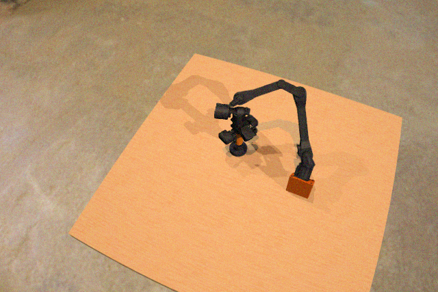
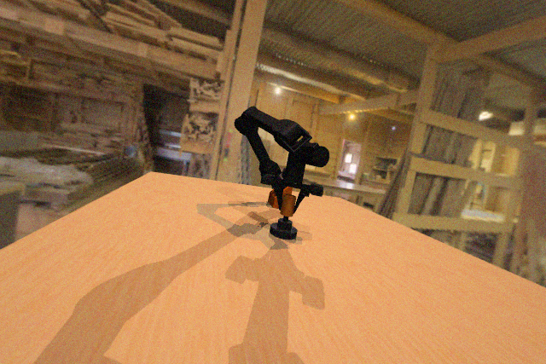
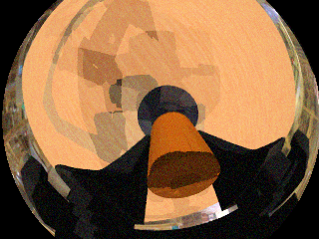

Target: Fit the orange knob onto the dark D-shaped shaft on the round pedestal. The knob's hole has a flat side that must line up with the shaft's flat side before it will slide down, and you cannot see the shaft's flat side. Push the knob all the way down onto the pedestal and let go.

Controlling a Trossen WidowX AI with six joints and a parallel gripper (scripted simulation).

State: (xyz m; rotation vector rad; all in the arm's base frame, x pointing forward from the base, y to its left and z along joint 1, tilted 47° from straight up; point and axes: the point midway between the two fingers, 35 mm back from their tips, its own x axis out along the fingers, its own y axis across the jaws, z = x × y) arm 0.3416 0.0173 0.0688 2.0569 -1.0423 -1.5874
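Now: gripper tip 20 mm below the orange knob. Also, from my gripper tip: dark round pedestal (40 mm below).
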